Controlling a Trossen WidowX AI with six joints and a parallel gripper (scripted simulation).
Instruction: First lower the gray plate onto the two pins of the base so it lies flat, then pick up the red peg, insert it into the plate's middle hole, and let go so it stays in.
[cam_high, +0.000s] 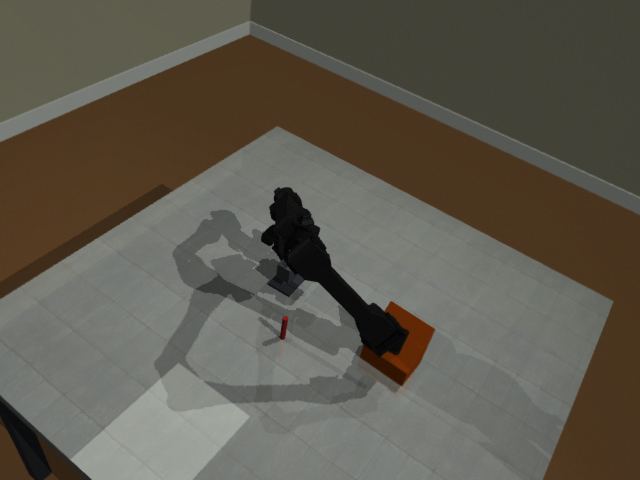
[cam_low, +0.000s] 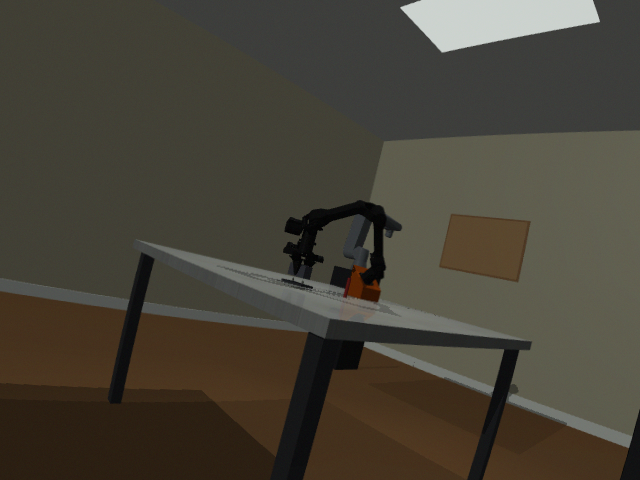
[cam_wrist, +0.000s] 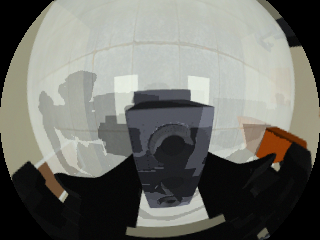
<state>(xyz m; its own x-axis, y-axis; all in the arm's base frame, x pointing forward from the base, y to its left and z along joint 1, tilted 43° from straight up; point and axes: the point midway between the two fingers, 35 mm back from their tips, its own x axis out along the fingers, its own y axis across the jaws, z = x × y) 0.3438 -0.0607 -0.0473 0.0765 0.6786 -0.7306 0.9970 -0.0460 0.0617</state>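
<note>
Right now the dark base is 30 mm below my gripper tip. The rest, counted from my gripper tip: red peg 100 mm behind, 180 mm to the left; then gray plate 30 mm above.
</note>
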